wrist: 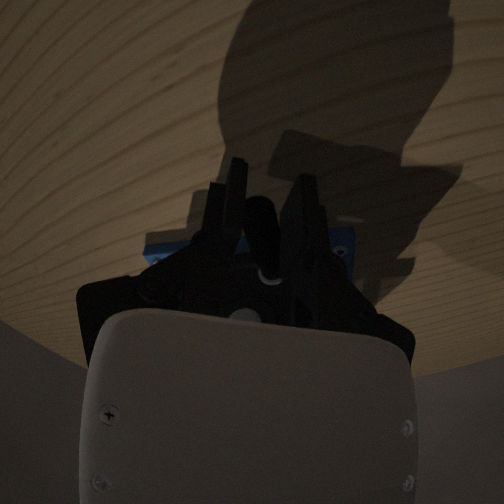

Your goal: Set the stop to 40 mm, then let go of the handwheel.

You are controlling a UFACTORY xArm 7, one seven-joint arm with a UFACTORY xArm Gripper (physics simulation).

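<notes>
The wrist view is dim. My gripper shows its two black fingers standing on either side of a dark rounded handle, which I take to be the handwheel's grip. The fingers sit close against the handle and look shut on it. Beneath and behind the fingers a blue block of the stop device shows on both sides, with a small screw on its right part. The scale and the stop's position are hidden by the gripper body.
A light wooden table top fills the background, with the arm's large shadow across its upper right. The grey gripper housing blocks the lower half of the view.
</notes>
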